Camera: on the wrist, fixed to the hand. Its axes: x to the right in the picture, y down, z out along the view.
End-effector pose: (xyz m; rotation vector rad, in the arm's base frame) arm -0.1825 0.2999 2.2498 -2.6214 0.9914 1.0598
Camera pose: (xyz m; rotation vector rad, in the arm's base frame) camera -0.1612 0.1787 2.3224 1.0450 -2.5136 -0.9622
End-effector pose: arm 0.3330 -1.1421 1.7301 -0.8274 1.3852 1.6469
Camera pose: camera 0.2406 -1.2510 1.7264 -0.6311 -1.8485 -2.1387
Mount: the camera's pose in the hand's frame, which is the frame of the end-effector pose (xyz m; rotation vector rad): 0.0268 0.0879 -0.1094 0.1307 -0.1273 1.5643
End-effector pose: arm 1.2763 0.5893 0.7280 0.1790 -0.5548 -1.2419
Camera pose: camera 1.4100 0.5751 0.6796 -0.2238 -0.6491 0.3078
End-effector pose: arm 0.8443 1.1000 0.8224 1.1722 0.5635 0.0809
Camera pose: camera 0.8371 1.2374 0.8611 1.4842 -0.5813 1.2949
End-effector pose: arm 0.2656 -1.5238 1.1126 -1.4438 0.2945 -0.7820
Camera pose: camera 0.2434 -1.6306 1.0204 -0.7408 1.0535 0.5584
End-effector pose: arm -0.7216 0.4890 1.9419 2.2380 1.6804 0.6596
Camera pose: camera -0.6975 0.4823 2.0826 -2.9124 0.3845 -0.5257
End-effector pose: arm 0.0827 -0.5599 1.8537 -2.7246 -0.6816 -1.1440
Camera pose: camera 0.0669 -0.6579 1.9564 -2.1031 1.1634 -0.4233
